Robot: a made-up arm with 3 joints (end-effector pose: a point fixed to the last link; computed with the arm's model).
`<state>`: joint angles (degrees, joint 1 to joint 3).
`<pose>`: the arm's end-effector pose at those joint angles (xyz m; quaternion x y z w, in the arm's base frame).
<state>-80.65 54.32 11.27</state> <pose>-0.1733 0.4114 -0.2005 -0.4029 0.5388 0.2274 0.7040</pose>
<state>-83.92 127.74 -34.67</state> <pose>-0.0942 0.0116 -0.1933 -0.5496 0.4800 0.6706 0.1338</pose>
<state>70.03 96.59 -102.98</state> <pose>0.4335 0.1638 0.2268 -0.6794 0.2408 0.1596 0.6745</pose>
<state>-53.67 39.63 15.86</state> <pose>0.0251 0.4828 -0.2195 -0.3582 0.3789 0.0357 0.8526</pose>
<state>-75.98 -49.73 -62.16</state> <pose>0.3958 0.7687 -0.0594 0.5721 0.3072 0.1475 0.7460</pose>
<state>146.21 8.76 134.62</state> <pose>-0.0072 0.6314 0.2834 0.8716 -0.3885 -0.2955 0.0444</pose>
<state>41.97 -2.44 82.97</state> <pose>0.1634 0.5896 0.2315 0.2521 -0.2551 -0.6126 0.7043</pose>
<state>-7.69 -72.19 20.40</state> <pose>0.3456 0.5887 0.4032 0.5689 0.1574 -0.1817 0.7865</pose>
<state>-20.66 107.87 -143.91</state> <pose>0.0052 0.0833 -0.1800 -0.1460 0.7888 0.5956 0.0416</pose>
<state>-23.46 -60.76 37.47</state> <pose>0.3436 0.6117 0.2460 0.4126 0.3251 -0.3687 0.7669</pose>
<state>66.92 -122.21 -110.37</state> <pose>-0.4565 0.2308 0.5644 -0.1983 0.7518 -0.6066 0.1662</pose>
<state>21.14 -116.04 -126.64</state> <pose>-0.0625 0.2875 0.7590 0.2876 -0.7887 0.5351 0.0947</pose>
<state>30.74 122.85 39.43</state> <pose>0.2510 0.1157 0.2691 -0.7544 -0.4050 -0.3747 0.3556</pose>
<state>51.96 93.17 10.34</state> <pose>0.3474 0.2035 0.2920 -0.6232 -0.3587 -0.3726 0.5866</pose>
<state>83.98 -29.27 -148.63</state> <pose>-0.1692 0.8394 0.2860 -0.5724 -0.3558 0.7381 0.0317</pose>
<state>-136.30 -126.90 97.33</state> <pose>0.1457 0.3486 -0.2020 0.0916 -0.5240 0.6733 0.5136</pose>
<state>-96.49 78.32 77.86</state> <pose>-0.1730 0.2655 -0.0131 -0.6906 0.1857 0.0420 0.6977</pose>
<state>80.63 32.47 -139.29</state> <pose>0.3086 0.6854 0.2369 -0.6566 -0.0162 0.6235 0.4242</pose>
